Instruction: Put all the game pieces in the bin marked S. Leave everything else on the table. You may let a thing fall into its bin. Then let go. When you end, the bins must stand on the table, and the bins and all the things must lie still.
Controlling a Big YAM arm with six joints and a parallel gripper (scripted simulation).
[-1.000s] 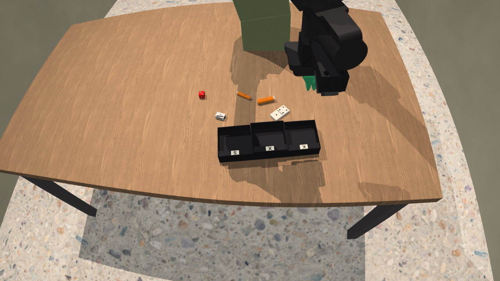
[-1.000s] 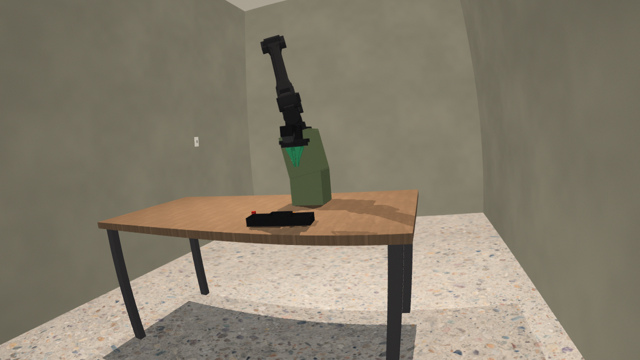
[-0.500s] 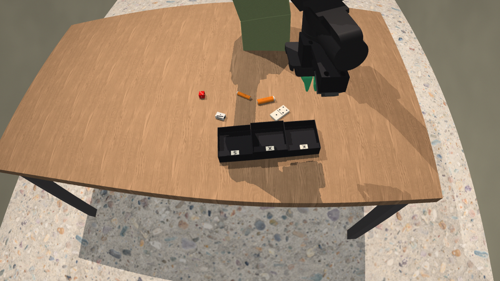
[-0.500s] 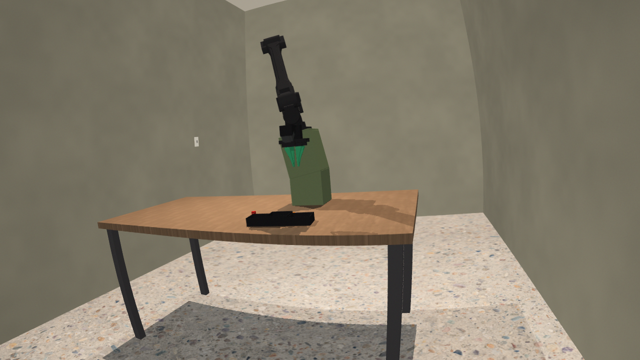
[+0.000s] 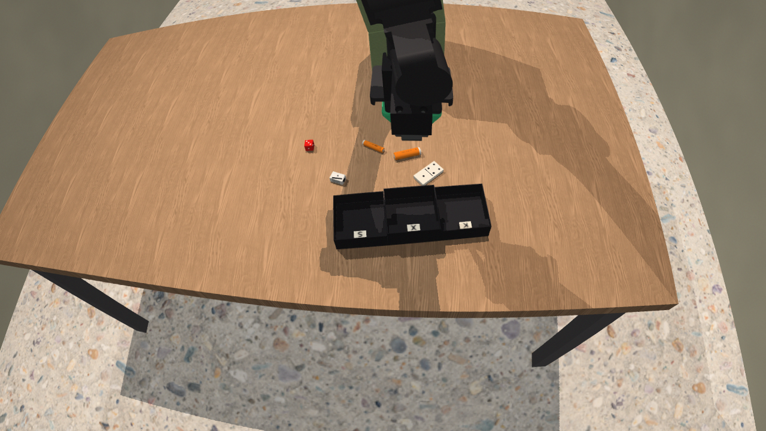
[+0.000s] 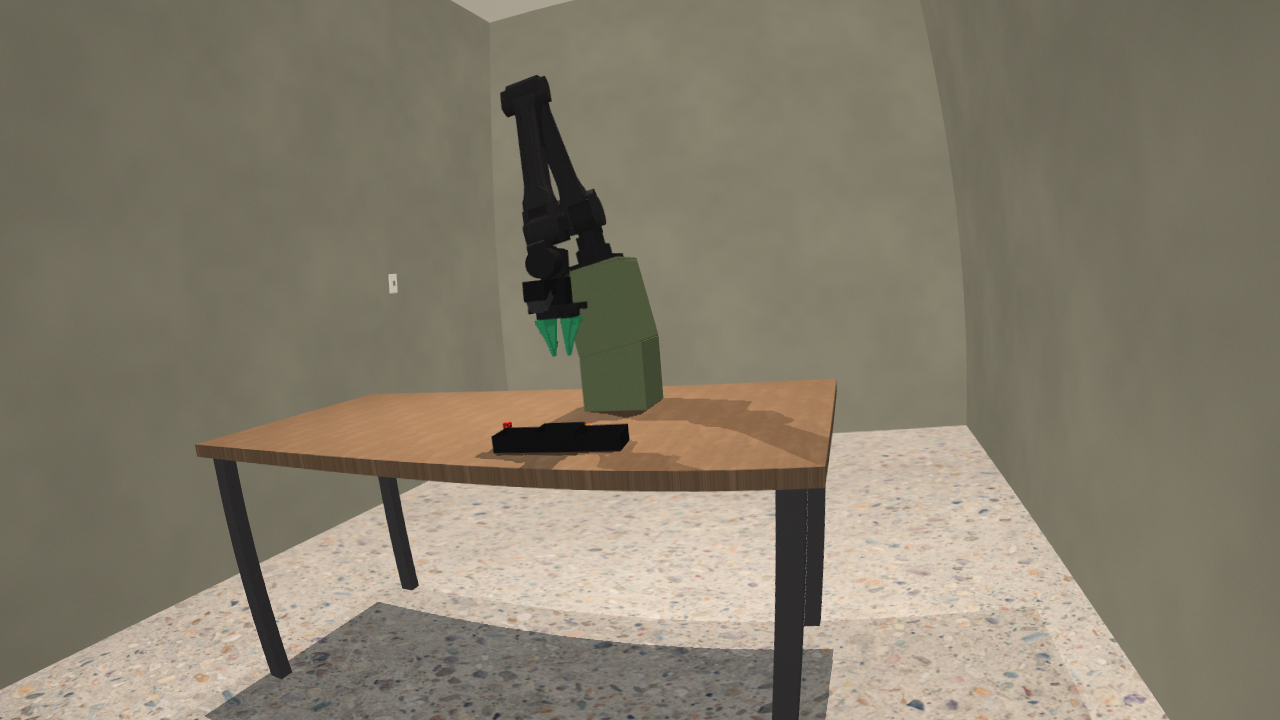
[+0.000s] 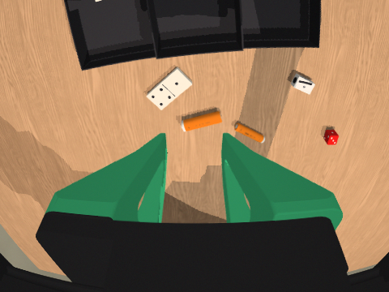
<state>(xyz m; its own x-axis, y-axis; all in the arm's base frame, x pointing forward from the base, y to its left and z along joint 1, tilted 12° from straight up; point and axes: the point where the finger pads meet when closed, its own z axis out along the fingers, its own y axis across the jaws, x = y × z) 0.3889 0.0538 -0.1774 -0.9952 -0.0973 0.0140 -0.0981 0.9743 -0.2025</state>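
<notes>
Right now my hand is 90 mm past the red die, 210 mm to the left of it and 170 mm above it. The rest, counted from my hand: black bin marked S (50 mm ahead, 160 mm below); then white domino (50 mm behind, 30 mm to the left, 170 mm below); then grey-white sharpener (20 mm behind, 130 mm to the right, 170 mm below).
</notes>
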